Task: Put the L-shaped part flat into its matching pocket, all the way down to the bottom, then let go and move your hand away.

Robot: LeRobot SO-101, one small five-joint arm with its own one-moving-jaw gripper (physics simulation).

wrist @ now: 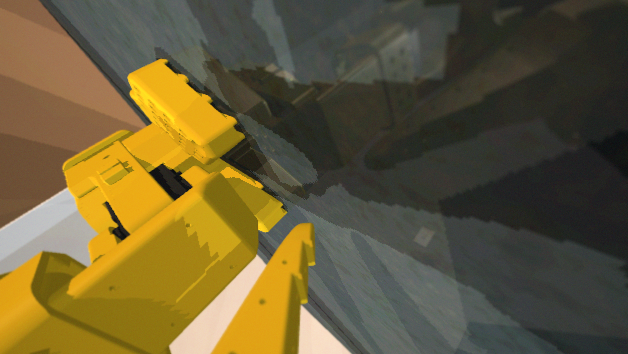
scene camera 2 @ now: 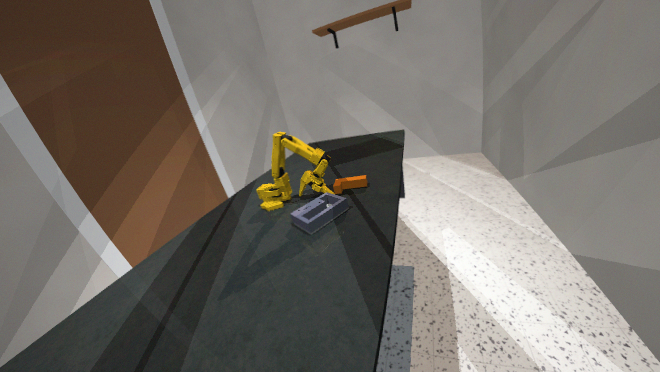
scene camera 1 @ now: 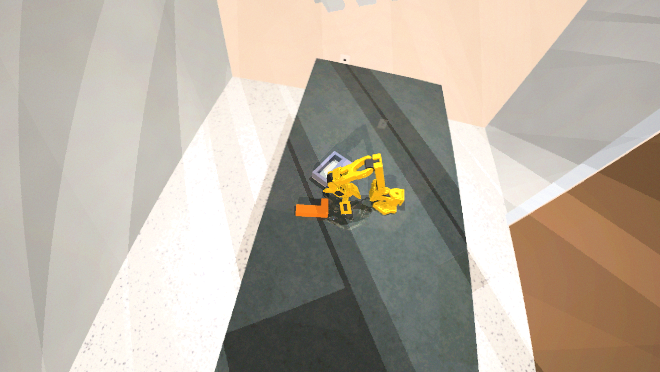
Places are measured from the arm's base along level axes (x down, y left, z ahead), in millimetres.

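Pixels of known places: hand at its tool point: (wrist: 314, 238) (scene camera 2: 301, 195) (scene camera 1: 359, 197); arm's base at its link origin: (wrist: 239, 159) (scene camera 2: 281, 202) (scene camera 1: 379, 200).
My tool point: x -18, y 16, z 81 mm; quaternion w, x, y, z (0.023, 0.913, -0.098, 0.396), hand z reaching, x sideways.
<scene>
For each thing: its middle in the pictures, then the offset to it from my tool point. Level surfaces: height alone.
- orange L-shaped part at the middle of its body: (scene camera 2: 350, 184) (scene camera 1: 312, 207) dy +74, dx +3, dz +162 mm
- grey-violet tray at the middle of its body: (scene camera 2: 319, 211) (scene camera 1: 332, 170) dy -98, dx -1, dz +116 mm
- dark table at its surface level: dx +18 mm
The orange L-shaped part (scene camera 1: 311, 210) (scene camera 2: 353, 182) lies flat on the dark table, outside the pocket tray. The grey-violet tray (scene camera 1: 319, 180) (scene camera 2: 327, 217) stands beside it, with its pocket facing up; the arm hides part of it in the first scene view. My yellow gripper (scene camera 1: 343, 194) (scene camera 2: 317, 193) is fully open, empty and low over the table, between the arm base and the part. One jaw tip is close to the short leg of the part in the second scene view; contact cannot be told. In the wrist view one notched jaw (wrist: 282, 295) shows; the part and tray do not.
The dark table (scene camera 1: 415, 280) (scene camera 2: 280, 320) runs long under everything, with its edge beyond the part. The yellow arm base (scene camera 1: 389, 202) (scene camera 2: 274, 195) stands on the opposite side of my gripper from the part. A wooden wall shelf (scene camera 2: 362, 19) hangs far behind.
</scene>
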